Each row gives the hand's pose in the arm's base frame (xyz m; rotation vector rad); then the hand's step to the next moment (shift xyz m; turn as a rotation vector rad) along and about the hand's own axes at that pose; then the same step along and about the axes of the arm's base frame.
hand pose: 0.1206 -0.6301 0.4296 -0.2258 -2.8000 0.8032
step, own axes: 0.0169 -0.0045 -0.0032 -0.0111 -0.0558 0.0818
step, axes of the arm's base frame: -0.0159 0.0013 0.0079 -0.0147 -0.0903 -0.0395
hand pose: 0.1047 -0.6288 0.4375 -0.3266 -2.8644 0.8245
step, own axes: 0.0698 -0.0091 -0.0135 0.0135 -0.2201 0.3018
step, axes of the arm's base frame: -0.0663 0.0165 0.0216 -0.1091 -0.3315 -0.1338
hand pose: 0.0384 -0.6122 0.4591 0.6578 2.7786 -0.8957
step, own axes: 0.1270 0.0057 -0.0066 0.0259 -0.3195 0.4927
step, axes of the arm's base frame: -0.1109 0.0539 -0.0317 -0.1636 -0.5109 -0.2402
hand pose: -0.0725 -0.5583 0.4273 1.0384 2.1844 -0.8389
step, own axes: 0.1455 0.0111 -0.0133 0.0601 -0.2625 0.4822
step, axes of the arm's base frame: -0.0716 0.0816 -0.0984 -0.1377 -0.4591 -0.2745
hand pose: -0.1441 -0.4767 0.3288 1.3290 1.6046 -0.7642
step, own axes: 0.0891 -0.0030 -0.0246 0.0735 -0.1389 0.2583
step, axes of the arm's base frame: -0.0115 0.0583 -0.0709 -0.0733 -0.2282 -0.1844
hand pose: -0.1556 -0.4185 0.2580 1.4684 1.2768 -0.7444
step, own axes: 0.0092 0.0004 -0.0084 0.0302 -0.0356 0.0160
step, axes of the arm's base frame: 0.0013 0.0110 -0.0057 -0.0239 -0.0075 -0.0425
